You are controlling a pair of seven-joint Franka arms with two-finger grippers.
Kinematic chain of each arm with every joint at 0, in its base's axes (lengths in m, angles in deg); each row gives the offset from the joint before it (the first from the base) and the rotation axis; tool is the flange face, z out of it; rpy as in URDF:
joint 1: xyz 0 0 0.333 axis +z
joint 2: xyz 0 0 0 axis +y
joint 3: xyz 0 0 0.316 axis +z
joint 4: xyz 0.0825 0 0 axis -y
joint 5: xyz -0.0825 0 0.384 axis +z
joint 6: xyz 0 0 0 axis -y
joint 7: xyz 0.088 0 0 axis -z
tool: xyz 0 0 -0.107 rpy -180 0 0
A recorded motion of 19 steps. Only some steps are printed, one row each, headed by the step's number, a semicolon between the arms.
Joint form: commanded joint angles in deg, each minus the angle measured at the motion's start. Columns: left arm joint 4, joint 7, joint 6, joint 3, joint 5, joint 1, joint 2; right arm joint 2, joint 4, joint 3, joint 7, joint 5, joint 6, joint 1.
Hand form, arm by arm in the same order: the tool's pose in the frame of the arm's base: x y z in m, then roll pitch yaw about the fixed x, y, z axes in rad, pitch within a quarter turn. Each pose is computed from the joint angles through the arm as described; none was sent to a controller.
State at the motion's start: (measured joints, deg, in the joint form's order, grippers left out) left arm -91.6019 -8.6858 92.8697 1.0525 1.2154 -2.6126 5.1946; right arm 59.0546 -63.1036 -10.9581 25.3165 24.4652 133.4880 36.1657
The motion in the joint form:
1: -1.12 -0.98 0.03 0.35 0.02 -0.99 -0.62; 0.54 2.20 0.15 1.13 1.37 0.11 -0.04
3: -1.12 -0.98 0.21 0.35 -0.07 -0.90 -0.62; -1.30 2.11 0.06 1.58 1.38 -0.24 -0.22
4: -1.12 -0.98 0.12 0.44 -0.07 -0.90 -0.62; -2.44 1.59 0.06 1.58 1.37 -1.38 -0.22
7: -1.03 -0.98 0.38 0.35 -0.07 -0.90 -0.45; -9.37 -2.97 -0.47 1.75 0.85 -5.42 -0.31
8: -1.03 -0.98 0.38 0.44 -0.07 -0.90 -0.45; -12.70 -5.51 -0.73 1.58 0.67 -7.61 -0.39
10: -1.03 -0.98 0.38 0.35 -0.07 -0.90 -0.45; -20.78 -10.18 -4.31 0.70 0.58 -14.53 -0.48
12: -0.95 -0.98 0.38 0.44 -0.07 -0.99 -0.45; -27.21 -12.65 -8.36 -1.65 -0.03 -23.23 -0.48
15: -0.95 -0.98 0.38 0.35 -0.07 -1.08 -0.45; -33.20 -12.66 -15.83 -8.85 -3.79 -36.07 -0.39
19: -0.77 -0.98 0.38 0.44 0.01 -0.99 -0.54; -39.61 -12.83 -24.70 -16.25 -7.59 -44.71 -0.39
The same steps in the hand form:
1: 0.5780 -0.0205 0.5611 -3.1056 0.0717 0.1297; 0.6930 0.3974 0.2217 -2.8340 -0.0970 -0.1948
3: 0.5784 -0.0198 0.5613 -3.1077 0.0689 0.1312; 0.6965 0.3961 0.2459 -2.8141 -0.1108 -0.2072
4: 0.5782 -0.0189 0.5612 -3.1073 0.0704 0.1329; 0.6950 0.3956 0.2552 -2.8151 -0.1008 -0.2037
7: 0.5795 -0.0198 0.5606 -3.1079 0.0673 0.1311; 0.6876 0.3817 0.3049 -2.8221 -0.0726 -0.2042
8: 0.5795 -0.0189 0.5606 -3.1078 0.0673 0.1327; 0.6816 0.3727 0.3247 -2.8300 -0.0509 -0.2012
10: 0.5795 -0.0198 0.5606 -3.1079 0.0673 0.1311; 0.6751 0.3279 0.3841 -2.8598 -0.0150 -0.2157
12: 0.5796 -0.0199 0.5613 -3.1080 0.0659 0.1311; 0.6648 0.2805 0.4354 -2.8996 0.0323 -0.2022
15: 0.5795 -0.0217 0.5613 -3.1081 0.0659 0.1280; 0.6527 0.1992 0.4970 -2.9975 0.0725 -0.1388
19: 0.5795 -0.0197 0.5636 -3.1075 0.0610 0.1310; 0.6325 0.0970 0.5657 -3.0522 0.0694 -0.1327

